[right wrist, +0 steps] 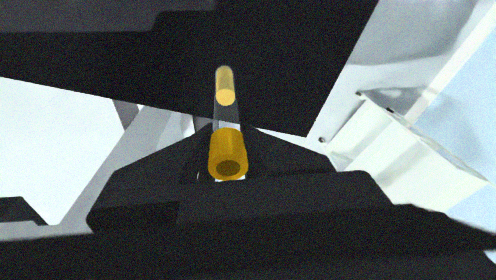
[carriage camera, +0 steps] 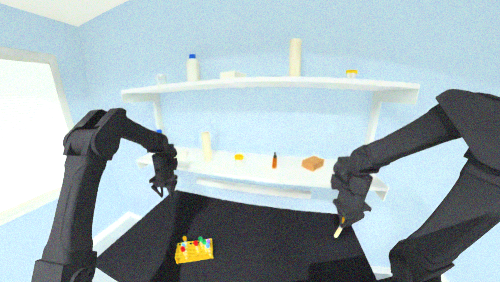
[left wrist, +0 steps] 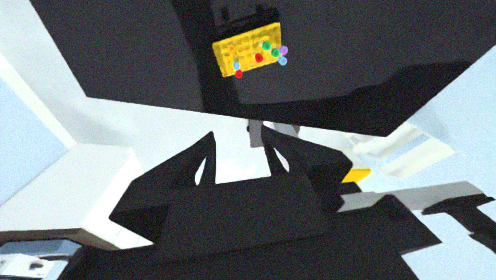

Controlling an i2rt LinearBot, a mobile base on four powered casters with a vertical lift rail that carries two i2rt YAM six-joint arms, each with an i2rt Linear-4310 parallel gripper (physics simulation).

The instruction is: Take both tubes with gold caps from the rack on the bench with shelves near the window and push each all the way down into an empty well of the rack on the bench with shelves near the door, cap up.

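Places are measured from the left arm's base along level axes (x ahead, y left, z up), in centimetres.
Pixels of known places: left gripper, fingertip midpoint: point(carriage camera: 167, 197) point(left wrist: 238, 133); right gripper, fingertip midpoint: point(right wrist: 227, 130) point(carriage camera: 343, 226); right arm's base at its link origin: point(left wrist: 454, 204).
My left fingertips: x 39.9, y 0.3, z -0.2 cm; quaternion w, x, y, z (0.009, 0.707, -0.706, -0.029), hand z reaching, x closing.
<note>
Ahead of a thing's pixels: the offset from my left fingertips to its top centre. "spot": to the spot under its first point. Level surfaces: height alone.
A yellow rack {dy -5.2, dx +0.8, dz -36.6 cm} point(carriage camera: 195, 257) point(left wrist: 218, 54) stands on the black bench {dz -42.4 cm} point(carriage camera: 260, 240) point(left wrist: 350, 45) at the lower left of the carriage view. It holds several tubes with red, green, blue and purple caps. A gold-capped tube {dy -0.3, dx +3.0, dz -30.4 cm} point(carriage camera: 184, 238) point(left wrist: 233, 48) stands at its left back. My right gripper point(carriage camera: 343, 220) point(right wrist: 227, 130) is shut on another gold-capped tube {dy -67.9, dx -17.7, dz +4.2 cm} point(carriage camera: 338, 231) point(right wrist: 227, 150), held above the bench's right side, cap toward the palm and closed end pointing down. My left gripper point(carriage camera: 163, 192) point(left wrist: 238, 133) is open and empty, above the bench, behind and left of the rack.
A lower shelf {dz +3.3 cm} point(carriage camera: 225, 167) behind the bench carries a cream cylinder {spot: dy -12.2, dx +30.1, dz +13.2 cm} point(carriage camera: 206, 146), a yellow-lidded jar {spot: dy -31.9, dx +22.3, dz +9.3 cm} point(carriage camera: 239, 157), an orange bottle {spot: dy -50.8, dx +19.9, dz +7.5 cm} point(carriage camera: 274, 161) and a brown block {spot: dy -71.5, dx +15.9, dz +7.3 cm} point(carriage camera: 313, 163). An upper shelf point(carriage camera: 260, 82) holds bottles and a box. A window {spot: dy +154.9, dx +39.8, dz +21.8 cm} point(carriage camera: 27, 135) is at the left.
</note>
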